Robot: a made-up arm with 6 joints. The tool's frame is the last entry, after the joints. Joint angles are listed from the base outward.
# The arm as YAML. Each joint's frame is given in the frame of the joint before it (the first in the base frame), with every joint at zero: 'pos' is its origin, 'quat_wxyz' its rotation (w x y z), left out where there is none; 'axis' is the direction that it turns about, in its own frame. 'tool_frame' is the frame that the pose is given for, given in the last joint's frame.
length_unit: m
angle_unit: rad
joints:
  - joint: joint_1
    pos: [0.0, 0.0, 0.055]
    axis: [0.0, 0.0, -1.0]
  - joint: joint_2
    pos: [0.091, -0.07, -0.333]
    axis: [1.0, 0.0, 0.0]
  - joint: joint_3
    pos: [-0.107, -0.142, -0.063]
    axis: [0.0, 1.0, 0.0]
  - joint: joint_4
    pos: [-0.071, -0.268, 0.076]
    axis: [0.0, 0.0, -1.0]
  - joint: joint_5
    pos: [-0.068, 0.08, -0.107]
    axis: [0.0, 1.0, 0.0]
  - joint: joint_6
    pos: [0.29, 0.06, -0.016]
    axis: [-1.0, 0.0, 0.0]
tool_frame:
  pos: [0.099, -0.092, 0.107]
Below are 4 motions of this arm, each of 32 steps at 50 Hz.
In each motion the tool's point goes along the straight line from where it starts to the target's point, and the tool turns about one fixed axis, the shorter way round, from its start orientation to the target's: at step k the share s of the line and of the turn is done. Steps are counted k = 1, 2, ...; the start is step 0. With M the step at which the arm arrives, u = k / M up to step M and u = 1 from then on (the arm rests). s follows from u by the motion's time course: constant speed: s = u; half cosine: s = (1 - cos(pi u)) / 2; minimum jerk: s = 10 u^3 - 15 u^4 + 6 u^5.
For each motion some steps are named. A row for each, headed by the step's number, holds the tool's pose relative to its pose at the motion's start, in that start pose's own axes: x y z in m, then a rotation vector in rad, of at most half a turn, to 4 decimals.
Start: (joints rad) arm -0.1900 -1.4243 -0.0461 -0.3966 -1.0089 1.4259
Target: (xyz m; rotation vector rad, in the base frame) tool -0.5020 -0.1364 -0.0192 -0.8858 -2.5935 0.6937
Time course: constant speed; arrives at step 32
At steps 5, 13, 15, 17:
5: -0.0582 -0.0339 0.0172 0.0077 -0.0715 -0.1683
13: -0.1512 -0.0882 0.0448 0.0201 -0.1858 -0.4375
15: -0.1745 -0.1018 0.0517 0.0232 -0.2144 -0.5048
17: -0.1978 -0.1153 0.0586 0.0262 -0.2430 -0.5721

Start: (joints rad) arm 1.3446 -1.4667 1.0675 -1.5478 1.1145 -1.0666
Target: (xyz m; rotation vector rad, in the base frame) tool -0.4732 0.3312 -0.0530 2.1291 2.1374 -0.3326
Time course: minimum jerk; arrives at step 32
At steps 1, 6, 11, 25, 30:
1: 0.0000 0.0000 0.0000 -0.0002 0.0002 0.0001
6: 0.0051 0.0005 0.0042 -0.0305 0.0273 0.0204
11: 0.0237 0.0023 0.0195 -0.1411 0.1263 0.0944
25: 0.0974 0.0095 0.0799 -0.5798 0.5188 0.3876
30: 0.1049 0.0102 0.0861 -0.6243 0.5587 0.4174

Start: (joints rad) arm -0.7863 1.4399 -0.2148 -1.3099 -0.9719 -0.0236
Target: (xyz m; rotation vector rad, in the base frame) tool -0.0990 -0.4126 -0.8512 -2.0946 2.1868 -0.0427
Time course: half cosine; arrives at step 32
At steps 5, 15, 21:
5: -0.0168 0.0084 0.0106 0.0054 -0.0468 0.0406
15: -0.1281 0.0642 0.0810 0.0414 -0.3576 0.3100
21: -0.2090 0.1047 0.1322 0.0675 -0.5834 0.5058

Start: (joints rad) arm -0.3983 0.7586 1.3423 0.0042 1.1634 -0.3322
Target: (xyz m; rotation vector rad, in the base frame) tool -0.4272 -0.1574 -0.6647 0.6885 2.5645 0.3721
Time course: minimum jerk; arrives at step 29
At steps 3, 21, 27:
3: 0.0015 0.0019 -0.0002 0.0032 -0.0014 0.0044
21: 0.1358 0.1717 -0.0146 0.2903 -0.1285 0.4092
27: 0.1561 0.1974 -0.0168 0.3337 -0.1477 0.4704

